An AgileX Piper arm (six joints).
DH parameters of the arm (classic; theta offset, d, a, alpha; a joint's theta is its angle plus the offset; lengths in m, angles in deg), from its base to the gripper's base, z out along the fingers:
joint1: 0 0.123 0 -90
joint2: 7.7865 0 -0.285 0
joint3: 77.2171 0 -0.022 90
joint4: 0 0.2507 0 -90
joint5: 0 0 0 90
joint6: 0 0.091 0 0
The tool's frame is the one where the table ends.
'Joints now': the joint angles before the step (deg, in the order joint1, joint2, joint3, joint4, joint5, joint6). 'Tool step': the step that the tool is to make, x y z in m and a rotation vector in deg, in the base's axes. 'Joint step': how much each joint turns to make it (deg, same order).
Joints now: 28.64 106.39 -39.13 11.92 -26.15 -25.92
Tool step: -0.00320 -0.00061 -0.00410 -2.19 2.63 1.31
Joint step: 0.00 0.00 0.00 0.01 3.29 -1.62
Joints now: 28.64 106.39 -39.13 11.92 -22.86 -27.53
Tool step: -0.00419 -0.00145 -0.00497 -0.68 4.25 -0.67
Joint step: 0.00 0.00 0.00 1.09 4.16 0.19
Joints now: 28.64 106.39 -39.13 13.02 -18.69 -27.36
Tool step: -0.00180 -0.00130 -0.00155 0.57 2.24 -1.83
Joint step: 0.00 -0.12 0.00 2.10 1.89 0.26
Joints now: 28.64 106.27 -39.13 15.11 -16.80 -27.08
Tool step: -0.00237 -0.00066 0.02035 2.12 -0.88 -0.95
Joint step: 0.00 -4.23 0.00 1.26 2.56 0.30
